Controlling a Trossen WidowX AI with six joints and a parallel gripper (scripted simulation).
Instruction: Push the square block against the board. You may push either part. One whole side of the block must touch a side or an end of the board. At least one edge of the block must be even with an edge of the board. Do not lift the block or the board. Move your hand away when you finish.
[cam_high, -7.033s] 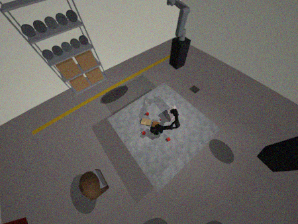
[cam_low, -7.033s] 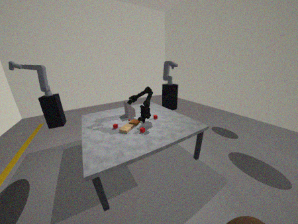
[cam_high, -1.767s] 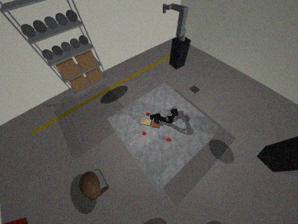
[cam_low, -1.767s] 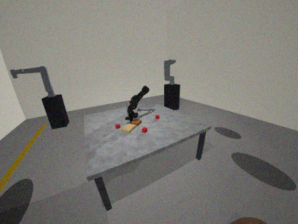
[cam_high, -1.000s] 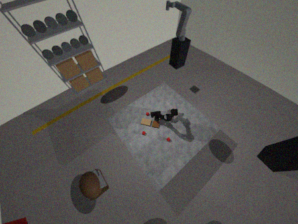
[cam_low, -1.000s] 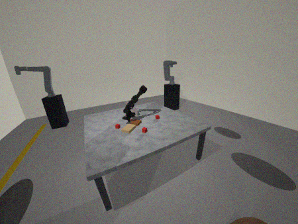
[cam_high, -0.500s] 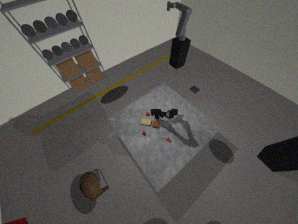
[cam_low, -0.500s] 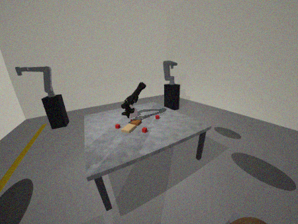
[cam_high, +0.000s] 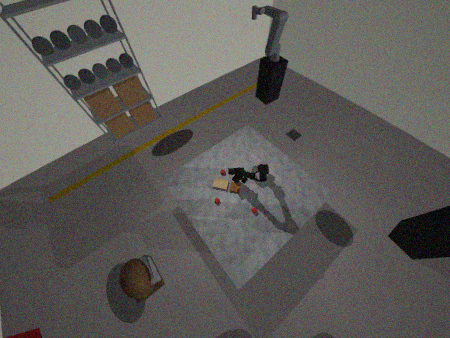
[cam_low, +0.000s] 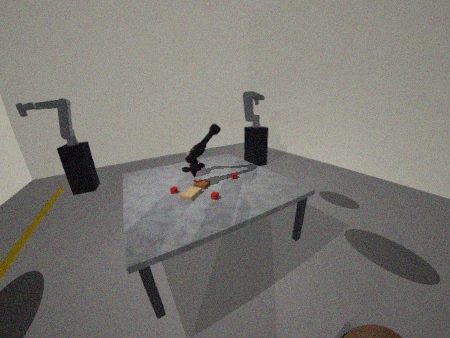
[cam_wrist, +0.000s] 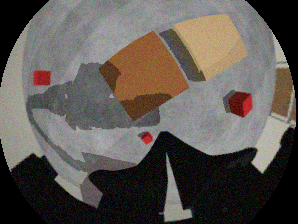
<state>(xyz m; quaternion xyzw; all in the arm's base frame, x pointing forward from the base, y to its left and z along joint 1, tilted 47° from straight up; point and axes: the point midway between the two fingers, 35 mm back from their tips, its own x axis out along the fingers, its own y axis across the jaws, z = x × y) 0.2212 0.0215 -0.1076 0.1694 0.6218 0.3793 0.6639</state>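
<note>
The square block lies 70 mm ahead of my gripper tip, 40 mm to the left of it and 50 mm below it. Round my gripper tip: tan board 170 mm ahead, 80 mm to the right, 50 mm below.
</note>
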